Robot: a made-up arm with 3 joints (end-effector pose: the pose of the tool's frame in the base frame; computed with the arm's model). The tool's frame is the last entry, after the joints.
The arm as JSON. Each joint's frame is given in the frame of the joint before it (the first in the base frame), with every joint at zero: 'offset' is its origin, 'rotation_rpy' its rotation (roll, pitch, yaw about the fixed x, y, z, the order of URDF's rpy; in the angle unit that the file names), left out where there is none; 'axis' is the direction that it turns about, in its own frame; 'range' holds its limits. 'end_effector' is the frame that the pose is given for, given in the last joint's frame.
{
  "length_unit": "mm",
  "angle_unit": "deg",
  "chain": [
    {
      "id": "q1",
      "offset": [
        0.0,
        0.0,
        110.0
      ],
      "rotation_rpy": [
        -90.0,
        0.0,
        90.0
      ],
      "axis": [
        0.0,
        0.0,
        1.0
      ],
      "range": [
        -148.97,
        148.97
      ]
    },
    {
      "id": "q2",
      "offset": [
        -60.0,
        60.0,
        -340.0
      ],
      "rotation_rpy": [
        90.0,
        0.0,
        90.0
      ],
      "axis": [
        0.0,
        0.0,
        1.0
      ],
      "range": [
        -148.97,
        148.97
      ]
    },
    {
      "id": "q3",
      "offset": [
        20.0,
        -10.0,
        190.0
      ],
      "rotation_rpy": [
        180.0,
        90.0,
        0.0
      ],
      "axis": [
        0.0,
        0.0,
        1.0
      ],
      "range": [
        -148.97,
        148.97
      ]
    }
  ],
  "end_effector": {
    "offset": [
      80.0,
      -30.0,
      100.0
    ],
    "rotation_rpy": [
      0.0,
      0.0,
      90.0
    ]
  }
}
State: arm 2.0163 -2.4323 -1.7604
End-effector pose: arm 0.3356 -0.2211 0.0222 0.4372 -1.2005 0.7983
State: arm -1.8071 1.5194 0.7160
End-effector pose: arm 0.4219 0.0814 0.1810 1.8778 0.5489 1.8259
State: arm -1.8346 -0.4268 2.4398
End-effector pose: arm 0.3839 -0.0910 0.2633 0.3755 -1.9905 1.2881
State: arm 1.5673 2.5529 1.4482
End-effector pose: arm 0.3131 -0.1738 0.0189 0.6850 1.4908 -0.8570
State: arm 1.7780 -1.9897 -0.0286
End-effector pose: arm 0.2760 -0.1209 0.0834 -1.0744 -1.3829 1.6719
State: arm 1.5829 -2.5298 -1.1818
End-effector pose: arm 0.3558 -0.1703 -0.0154 0.4620 -1.5974 1.0527
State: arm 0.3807 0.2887 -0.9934
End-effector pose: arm 0.2924 0.1175 0.1035 -0.4900 0.0739 -1.0290
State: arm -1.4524 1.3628 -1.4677
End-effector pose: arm 0.4033 -0.0095 0.2638 0.1499 1.5417 -0.1737
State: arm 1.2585 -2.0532 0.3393
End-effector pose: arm 0.2653 -0.0717 0.0400 -1.0923 -1.6505 1.4847
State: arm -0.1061 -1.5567 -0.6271
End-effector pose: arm 0.2591 0.0951 -0.0007 0.5695 -1.4799 -0.5753
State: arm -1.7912 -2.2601 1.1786
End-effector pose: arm 0.2322 0.0380 0.1920 -0.0861 -1.5098 -1.0112
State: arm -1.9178 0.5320 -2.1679
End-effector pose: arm 0.3467 -0.0951 0.2881 0.5837 1.9010 -0.9624
